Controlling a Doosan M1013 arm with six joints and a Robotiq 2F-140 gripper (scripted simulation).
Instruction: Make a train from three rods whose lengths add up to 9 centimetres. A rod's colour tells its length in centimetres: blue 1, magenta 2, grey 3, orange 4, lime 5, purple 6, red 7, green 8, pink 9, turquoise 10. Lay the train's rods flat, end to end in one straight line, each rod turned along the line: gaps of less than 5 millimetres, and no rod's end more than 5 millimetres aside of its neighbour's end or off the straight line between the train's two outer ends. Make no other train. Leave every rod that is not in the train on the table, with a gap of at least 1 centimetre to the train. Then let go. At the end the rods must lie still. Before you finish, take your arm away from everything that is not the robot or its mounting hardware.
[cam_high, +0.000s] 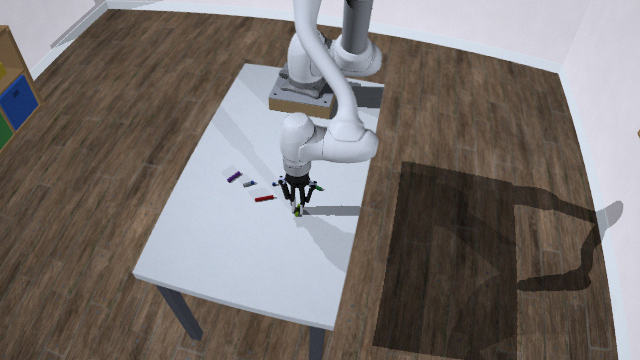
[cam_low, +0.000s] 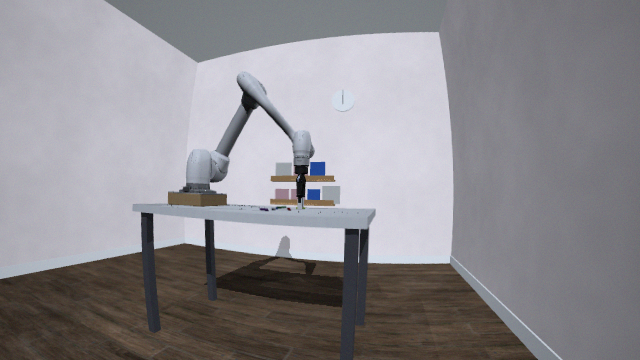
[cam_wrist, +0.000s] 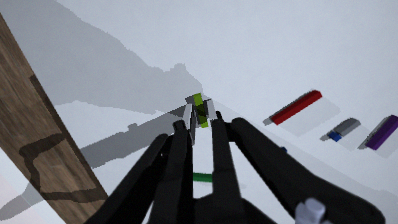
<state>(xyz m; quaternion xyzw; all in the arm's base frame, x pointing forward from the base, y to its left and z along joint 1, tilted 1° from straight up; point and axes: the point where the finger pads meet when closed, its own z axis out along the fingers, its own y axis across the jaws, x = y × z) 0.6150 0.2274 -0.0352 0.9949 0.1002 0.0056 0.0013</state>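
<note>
Now: hand 3 cm above the lime rod. Round my hand: green rod 13 cm behind, 3 cm below; then red rod 14 cm to the right, 3 cm below; then grey rod 23 cm to the right, 3 cm below, 3 cm behind.
</note>
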